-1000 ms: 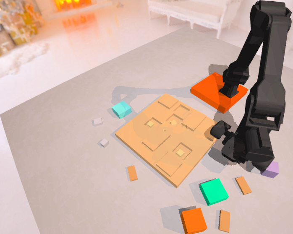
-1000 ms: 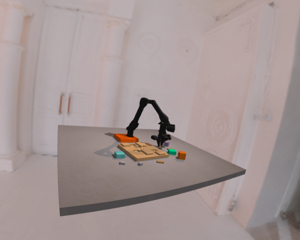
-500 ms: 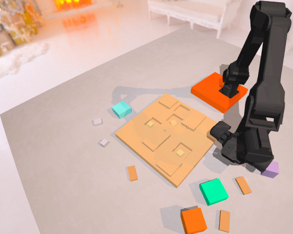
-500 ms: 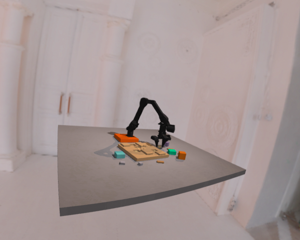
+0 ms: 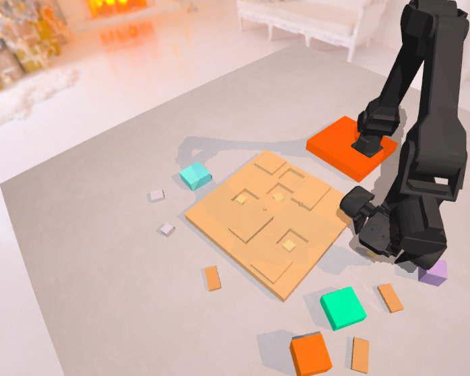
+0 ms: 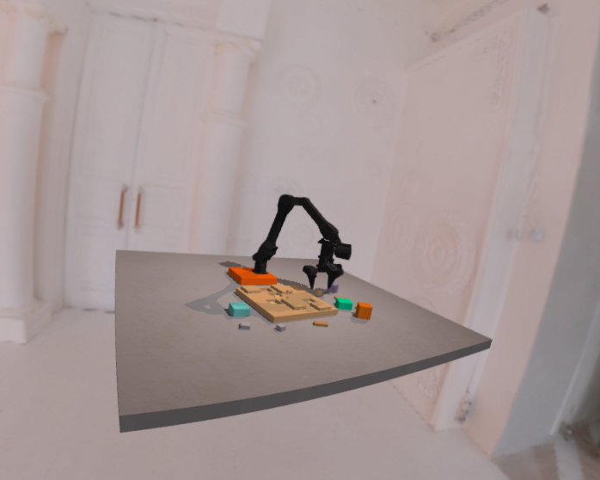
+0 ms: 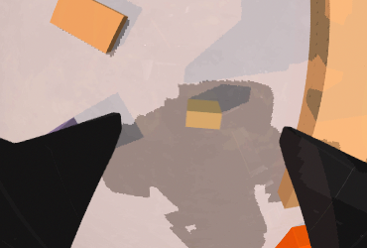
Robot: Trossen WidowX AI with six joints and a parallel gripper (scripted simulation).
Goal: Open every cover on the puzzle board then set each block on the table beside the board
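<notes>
The purple cube lies 100 mm to the left of my gripper tip, 50 mm behind it and 10 mm below it. Also, from my gripper tip: orange block: 250 mm ahead, 50 mm to the left, 10 mm below; then cyan block: 430 mm to the right, 170 mm ahead, 20 mm below; then green block: 140 mm ahead, 30 mm to the left, 20 mm below.
</notes>
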